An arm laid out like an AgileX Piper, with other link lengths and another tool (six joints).
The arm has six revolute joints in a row. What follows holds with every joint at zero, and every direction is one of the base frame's. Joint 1 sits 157.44 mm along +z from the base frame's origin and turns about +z. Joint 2 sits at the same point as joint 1 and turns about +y. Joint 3 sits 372.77 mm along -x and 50.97 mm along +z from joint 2 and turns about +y. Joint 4 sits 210.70 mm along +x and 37.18 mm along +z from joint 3 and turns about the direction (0.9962, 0, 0.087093). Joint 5 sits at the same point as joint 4 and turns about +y. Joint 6 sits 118.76 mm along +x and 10.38 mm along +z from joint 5 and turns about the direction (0.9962, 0, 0.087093). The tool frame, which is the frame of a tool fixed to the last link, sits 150.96 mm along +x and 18.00 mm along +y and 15.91 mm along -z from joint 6; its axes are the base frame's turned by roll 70.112, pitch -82.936 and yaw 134.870 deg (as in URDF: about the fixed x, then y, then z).
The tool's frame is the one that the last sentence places.
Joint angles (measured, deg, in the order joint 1, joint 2, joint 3, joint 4, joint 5, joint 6), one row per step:
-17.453, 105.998, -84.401, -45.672, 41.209, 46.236
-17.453, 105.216, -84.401, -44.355, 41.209, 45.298
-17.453, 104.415, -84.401, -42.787, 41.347, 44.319
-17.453, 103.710, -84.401, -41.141, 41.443, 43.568
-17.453, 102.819, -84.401, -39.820, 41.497, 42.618
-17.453, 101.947, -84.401, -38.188, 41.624, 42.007
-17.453, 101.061, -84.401, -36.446, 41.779, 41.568
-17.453, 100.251, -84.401, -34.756, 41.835, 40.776
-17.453, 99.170, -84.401, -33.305, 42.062, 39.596
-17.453, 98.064, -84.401, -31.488, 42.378, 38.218
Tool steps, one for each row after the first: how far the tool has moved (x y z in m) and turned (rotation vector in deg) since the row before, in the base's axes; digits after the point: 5 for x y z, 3 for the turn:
-0.00142, 0.00373, 0.00448, 0.573, -0.542, 0.249
-0.00196, 0.00432, 0.00402, 0.783, -0.514, 0.138
-0.00141, 0.00468, 0.00318, 0.982, -0.625, 0.021
-0.00181, 0.00395, 0.00540, 0.533, -0.630, 0.285
-0.00174, 0.00492, 0.00468, 0.987, -0.853, -0.035
-0.00171, 0.00536, 0.00465, 1.171, -0.982, -0.161
-0.00132, 0.00525, 0.00428, 0.966, -0.783, 0.174
-0.00297, 0.00461, 0.00651, 0.493, -0.628, 0.416
-0.00325, 0.00574, 0.00599, 0.741, -0.592, 0.477

